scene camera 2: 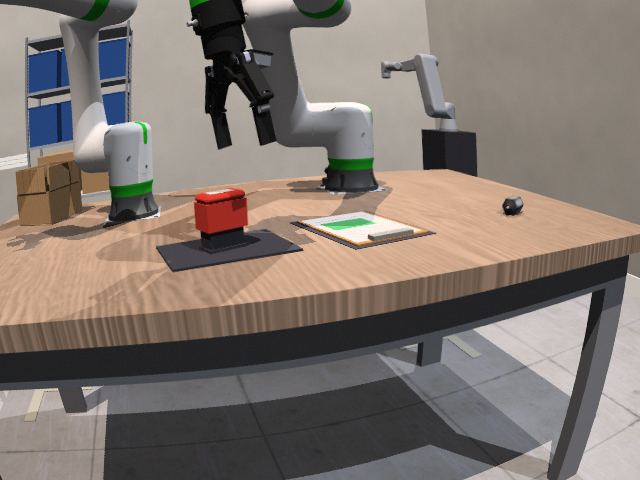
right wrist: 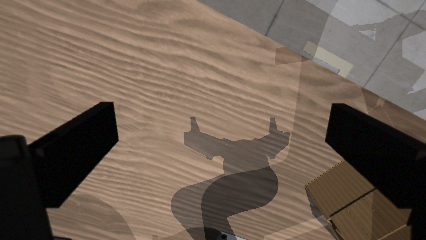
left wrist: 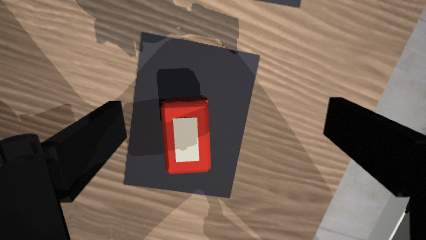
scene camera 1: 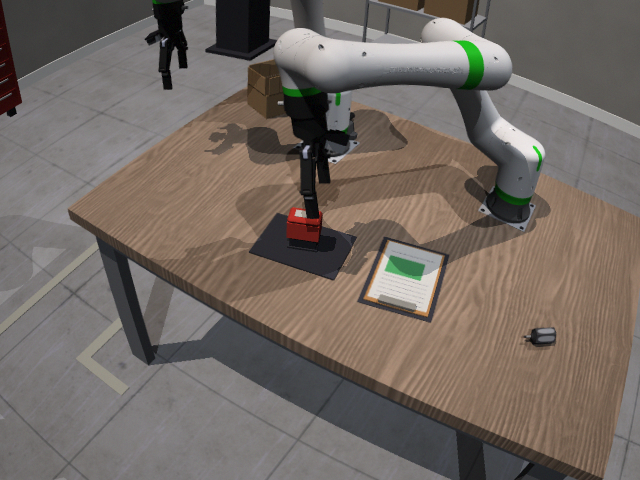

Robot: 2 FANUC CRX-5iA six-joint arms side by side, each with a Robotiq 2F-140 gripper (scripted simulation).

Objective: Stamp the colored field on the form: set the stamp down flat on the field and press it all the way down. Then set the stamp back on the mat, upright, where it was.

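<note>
The left gripper (scene camera 2: 245, 145) appears also in the left wrist view (left wrist: 225, 117) and in scene camera 1 (scene camera 1: 319, 199), while the right gripper (scene camera 1: 175, 78) can be seen in the right wrist view (right wrist: 222, 122) too. The scene also has a dark mat (scene camera 1: 334, 246), visible as well in scene camera 2 (scene camera 2: 181, 256) and in the left wrist view (left wrist: 168, 67). There is a cardboard box (scene camera 1: 258, 87) too, and in the left wrist view the cardboard box is out of frame.
</note>
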